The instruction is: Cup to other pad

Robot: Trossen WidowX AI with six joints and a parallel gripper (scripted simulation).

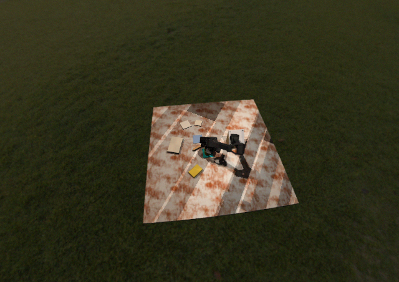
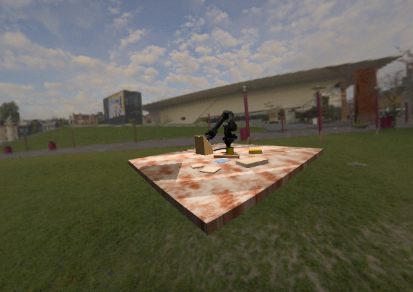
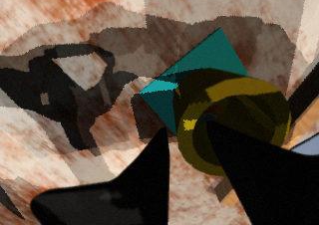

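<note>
Now: the yellow cup 20 mm below my gripper tip, 20 mm ahead of it and 10 mm to the right of it. From my gripper tip the other things lie so: thin orange stick: 100 mm to the right, 70 mm ahead, 50 mm below; then teal pad: 60 mm below, 30 mm ahead, 10 mm to the right; then light blue pad: 180 mm to the right, 120 mm ahead, 60 mm below.
</note>
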